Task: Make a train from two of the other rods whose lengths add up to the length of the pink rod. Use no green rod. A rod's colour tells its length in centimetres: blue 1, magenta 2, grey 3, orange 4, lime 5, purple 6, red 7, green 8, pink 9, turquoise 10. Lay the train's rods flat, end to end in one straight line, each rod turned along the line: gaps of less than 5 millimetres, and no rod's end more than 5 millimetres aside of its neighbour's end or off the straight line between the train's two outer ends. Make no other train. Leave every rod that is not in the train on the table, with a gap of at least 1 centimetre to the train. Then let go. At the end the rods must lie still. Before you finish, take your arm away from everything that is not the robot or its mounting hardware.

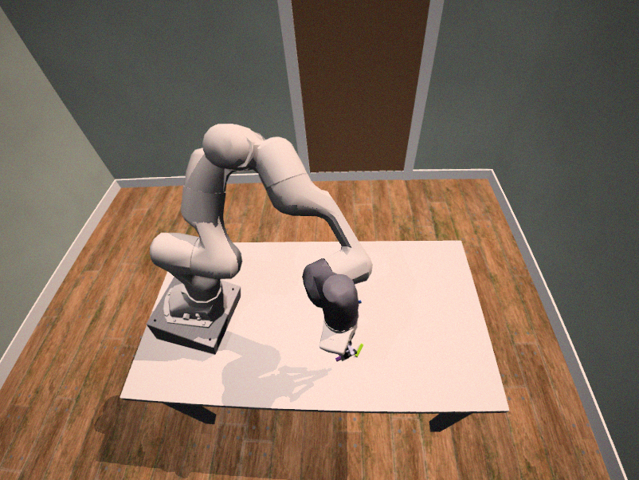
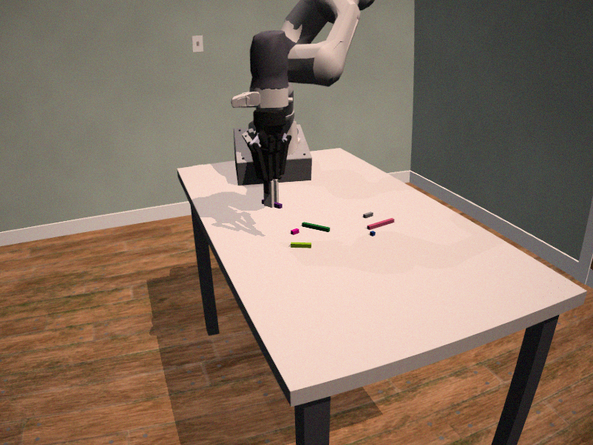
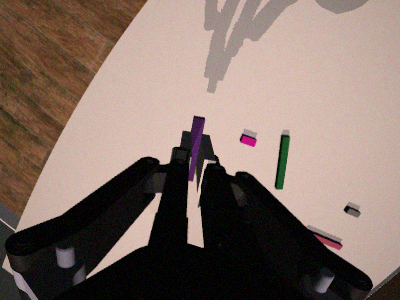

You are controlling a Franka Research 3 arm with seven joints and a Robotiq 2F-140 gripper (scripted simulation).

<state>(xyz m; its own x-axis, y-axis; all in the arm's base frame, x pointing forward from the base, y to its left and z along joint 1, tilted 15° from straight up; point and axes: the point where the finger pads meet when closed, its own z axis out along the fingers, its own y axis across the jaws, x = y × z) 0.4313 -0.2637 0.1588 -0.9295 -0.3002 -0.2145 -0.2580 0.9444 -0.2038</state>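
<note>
My gripper is now 10 mm short of the grey rod, 300 mm to the right of it and 130 mm above it. Also, from my hand: lime rod (70 mm ahead, 40 mm to the left, 130 mm below); then magenta rod (10 mm behind, 70 mm to the left, 130 mm below); then purple rod (30 mm below).
</note>
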